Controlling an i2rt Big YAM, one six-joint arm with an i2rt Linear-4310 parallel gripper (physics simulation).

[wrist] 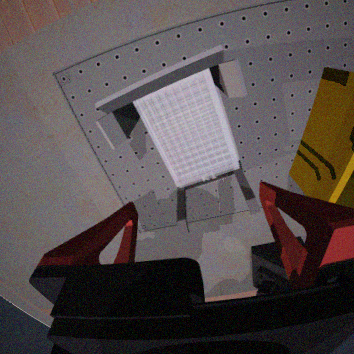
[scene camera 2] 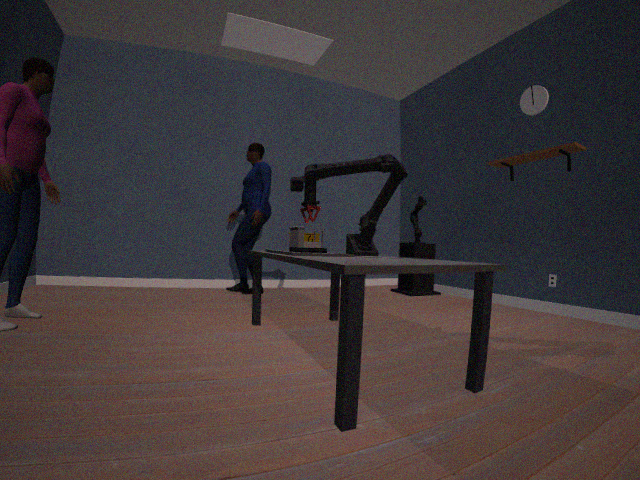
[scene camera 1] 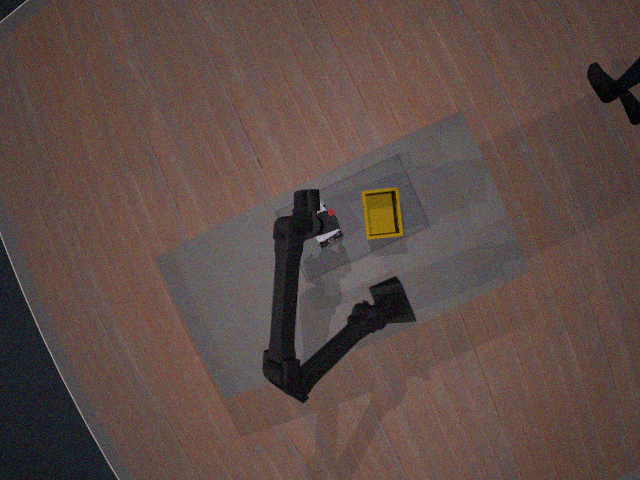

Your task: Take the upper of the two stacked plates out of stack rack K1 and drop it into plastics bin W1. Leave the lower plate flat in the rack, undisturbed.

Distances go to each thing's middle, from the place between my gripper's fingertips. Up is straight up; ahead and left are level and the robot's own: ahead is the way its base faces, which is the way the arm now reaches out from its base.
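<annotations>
My gripper is 10 cm above the gridded plate [wrist: 185, 120], I see, and 1 cm short of it.
</annotations>
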